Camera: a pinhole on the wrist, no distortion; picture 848 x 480 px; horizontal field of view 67.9 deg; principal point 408.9 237.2 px. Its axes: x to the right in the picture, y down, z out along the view. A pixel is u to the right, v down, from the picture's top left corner.
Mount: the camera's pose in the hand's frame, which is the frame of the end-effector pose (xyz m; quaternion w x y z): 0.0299 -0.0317 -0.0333 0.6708 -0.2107 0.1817 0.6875
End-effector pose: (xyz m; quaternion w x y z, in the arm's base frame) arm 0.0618 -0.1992 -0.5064 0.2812 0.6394 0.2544 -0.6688
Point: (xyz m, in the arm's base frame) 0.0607 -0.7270 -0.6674
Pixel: 558.9 23.0
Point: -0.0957 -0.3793 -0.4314
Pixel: 163.8 430.2
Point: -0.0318 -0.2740 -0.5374
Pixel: 111.8 178.9
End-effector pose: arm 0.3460 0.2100 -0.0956 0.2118 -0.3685 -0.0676 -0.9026
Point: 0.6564 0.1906 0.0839
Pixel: 348.5 362.6
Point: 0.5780 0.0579 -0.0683
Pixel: 729.9 447.7
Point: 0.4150 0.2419 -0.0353
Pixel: 198.9 421.5
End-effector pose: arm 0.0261 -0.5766 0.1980 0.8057 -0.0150 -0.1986 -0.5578
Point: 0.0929 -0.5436 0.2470
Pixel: 737.7 327.0
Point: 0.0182 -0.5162 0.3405
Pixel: 303.6 332.6
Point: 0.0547 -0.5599 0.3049
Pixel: 425.6 209.1
